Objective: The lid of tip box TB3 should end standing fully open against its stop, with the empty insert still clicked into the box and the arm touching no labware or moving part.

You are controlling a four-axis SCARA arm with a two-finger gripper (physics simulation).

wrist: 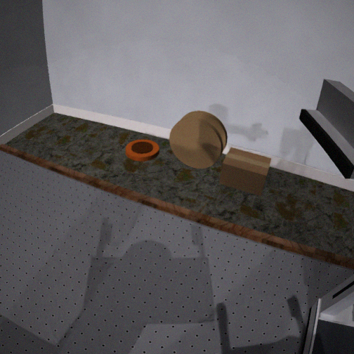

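Part of my gripper (331, 140), a grey block with a black strip along its edge, shows at the right edge of the wrist view. The gripper is open with no object at it; the rest of it lies outside the frame. Tip box TB3, its lid and its insert do not show in this view, so the lid's angle and the insert's seating cannot be seen.
A white-framed device (312, 327) with a dark interior is cut off at the lower right. Behind the perforated deck (45, 215), a dark mottled counter (185, 175) bears an orange ring (131, 153), a brown round object (197, 140) and a brown box (245, 172) before a pale wall (150, 60).
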